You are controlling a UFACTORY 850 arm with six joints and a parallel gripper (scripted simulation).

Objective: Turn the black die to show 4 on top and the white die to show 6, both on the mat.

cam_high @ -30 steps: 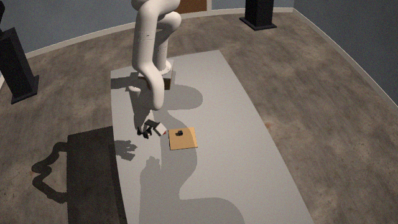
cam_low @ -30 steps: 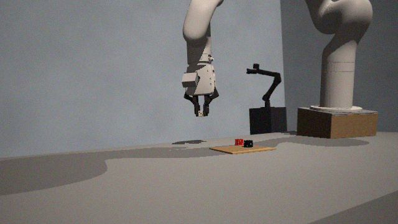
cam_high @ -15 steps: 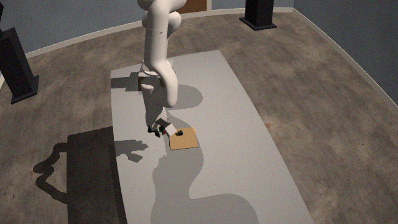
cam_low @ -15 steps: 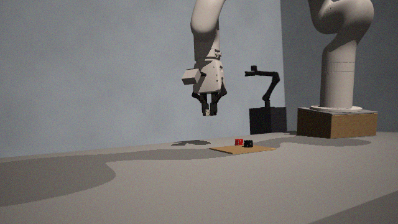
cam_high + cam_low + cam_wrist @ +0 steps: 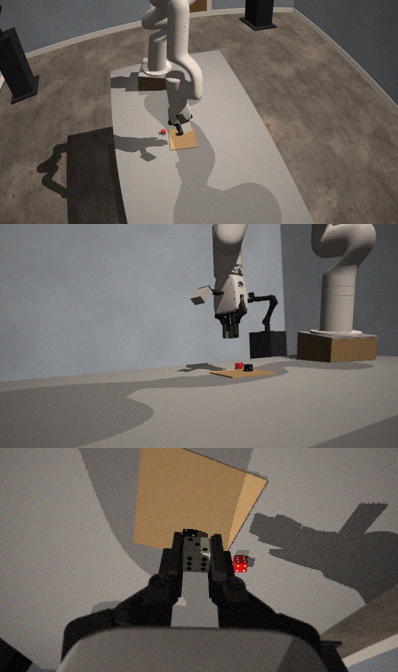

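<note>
The tan mat is 120 mm below my hand, 30 mm behind it and 10 mm to the left of it. Round my hand: red die (120 mm below, 110 mm behind, 70 mm to the right); then black die (110 mm below, 60 mm behind, 10 mm to the left); then white die (10 mm below).
</note>
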